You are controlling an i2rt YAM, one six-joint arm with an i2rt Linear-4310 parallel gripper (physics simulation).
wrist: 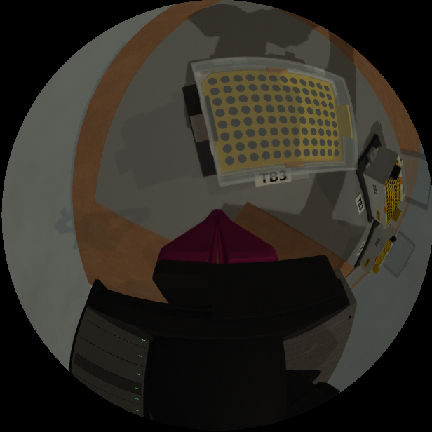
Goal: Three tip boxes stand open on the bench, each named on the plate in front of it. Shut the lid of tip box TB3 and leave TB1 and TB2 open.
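Tip box TB3 (280, 120), with a yellow rack of round holes, stands in the upper middle of the wrist view. Its clear lid (225, 178) lies over the rack and looks down; a small gap cannot be ruled out from above. The TB3 plate (273, 177) is at its near side. My gripper (217, 215) is shut and empty, its magenta fingertips below the plate in the view and apart from the box. Tip box TB1 (381, 182) stands at the right with its clear lid (418, 180) open. Tip box TB2 (371, 252) stands below it in the view, its clear lid (399, 256) also open.
The boxes stand on a grey mat (145, 202) on a brown wooden bench (120, 250). The bench edge curves along the left. A dark panelled unit (110, 350) with small green lights is at the bottom left. Shadows fall across the mat.
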